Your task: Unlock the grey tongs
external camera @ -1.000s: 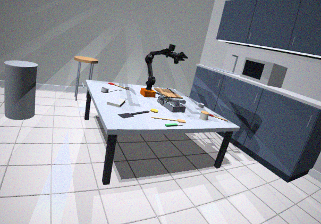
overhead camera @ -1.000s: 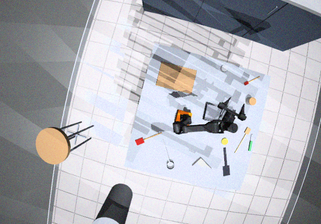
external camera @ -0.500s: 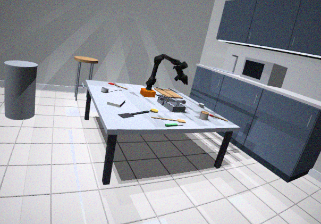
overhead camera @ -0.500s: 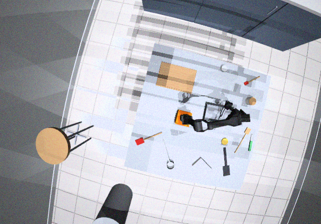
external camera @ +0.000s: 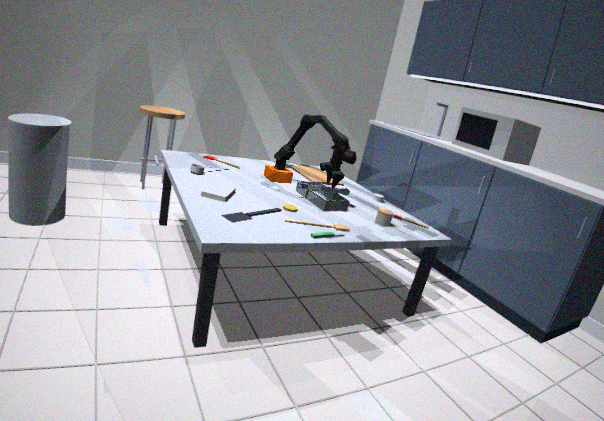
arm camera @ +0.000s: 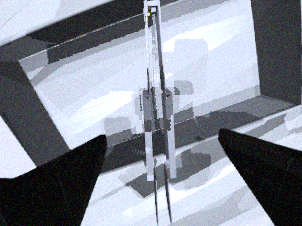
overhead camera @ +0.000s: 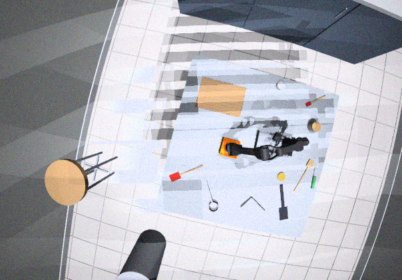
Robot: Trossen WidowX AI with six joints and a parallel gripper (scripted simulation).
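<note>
The roasting tin is 60 mm below my gripper tip, 30 mm to the right of it and 10 mm behind it. The rest, counted from my gripper tip: yellow disc 310 mm to the right, 100 mm ahead, 80 mm below; then wood-topped cup 310 mm ahead, 130 mm to the left, 60 mm below; then wooden board 470 mm behind, 280 mm to the left, 80 mm below.
</note>
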